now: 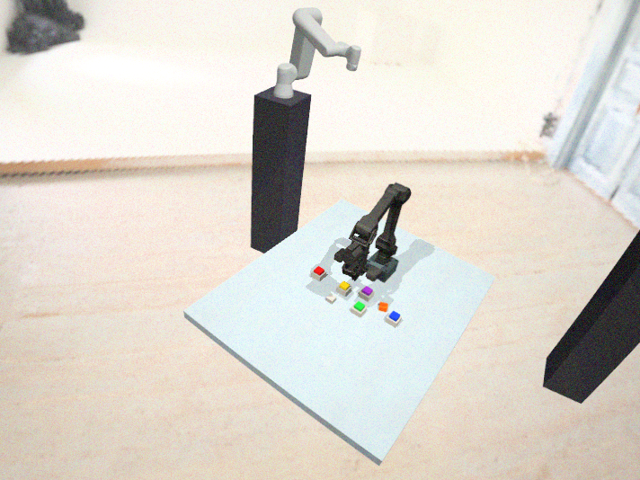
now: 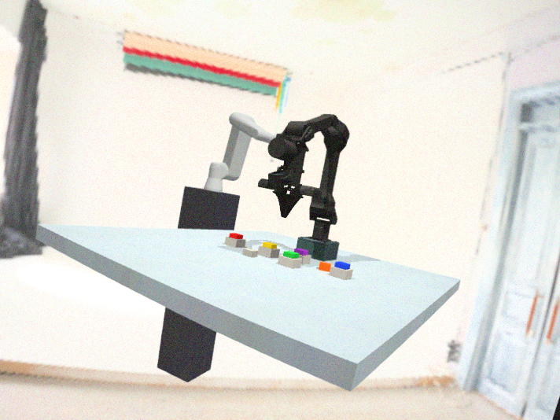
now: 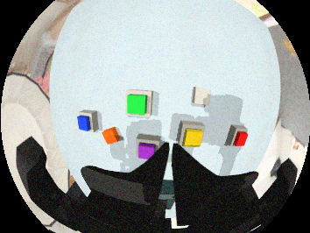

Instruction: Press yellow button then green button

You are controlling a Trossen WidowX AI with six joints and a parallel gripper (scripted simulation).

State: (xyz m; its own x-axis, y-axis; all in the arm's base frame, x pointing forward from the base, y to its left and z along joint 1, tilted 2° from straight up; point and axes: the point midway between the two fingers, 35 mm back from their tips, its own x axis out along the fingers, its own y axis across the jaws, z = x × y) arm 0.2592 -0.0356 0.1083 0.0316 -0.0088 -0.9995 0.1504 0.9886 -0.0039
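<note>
Now: gripper tip 90 mm above the green button, 50 mm to the right of it and 30 mm short of it. Also, from my gripper tip: orange block 140 mm to the left, 120 mm below, 50 mm behind; purple button 90 mm below, 70 mm behind, 50 mm to the left; yellow button 90 mm below, 50 mm to the right, 40 mm behind.
</note>
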